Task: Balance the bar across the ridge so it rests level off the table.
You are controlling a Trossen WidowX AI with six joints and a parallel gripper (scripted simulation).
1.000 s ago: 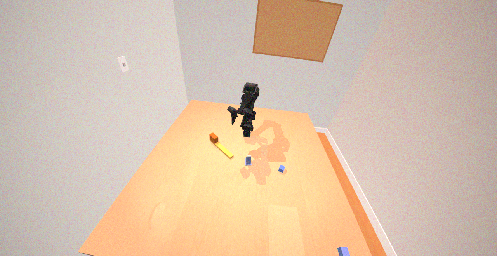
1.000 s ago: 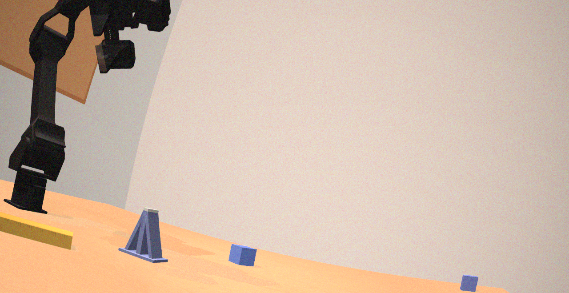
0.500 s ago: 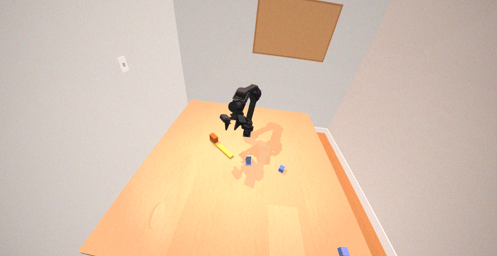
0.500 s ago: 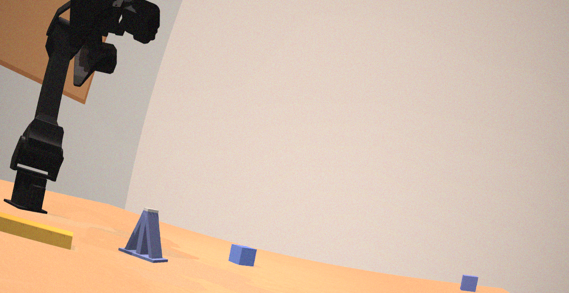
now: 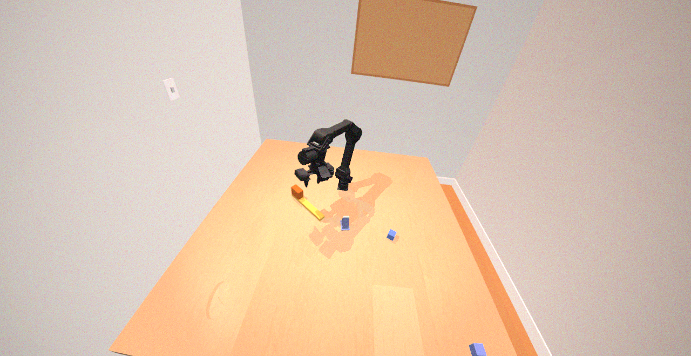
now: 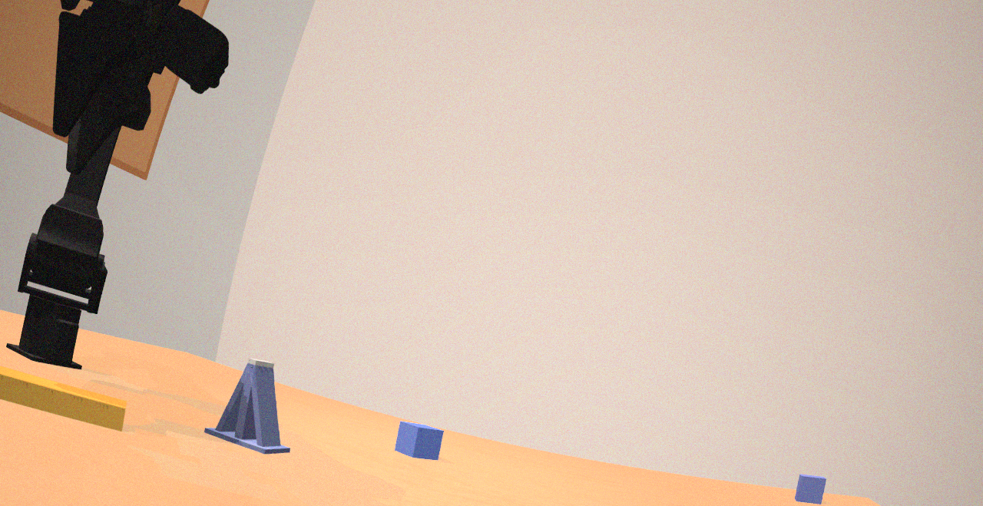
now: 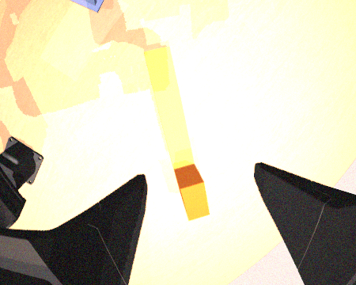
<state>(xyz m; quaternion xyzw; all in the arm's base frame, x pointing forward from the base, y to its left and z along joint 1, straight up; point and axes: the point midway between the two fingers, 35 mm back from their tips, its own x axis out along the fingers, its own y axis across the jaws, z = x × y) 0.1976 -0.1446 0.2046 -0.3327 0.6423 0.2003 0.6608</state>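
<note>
My gripper tip is 8 cm short of the blue ridge, 18 cm to the right of it and 14 cm above it. Also, from my gripper tip: blue cube (12 cm ahead, 41 cm to the left, 15 cm below).
</note>
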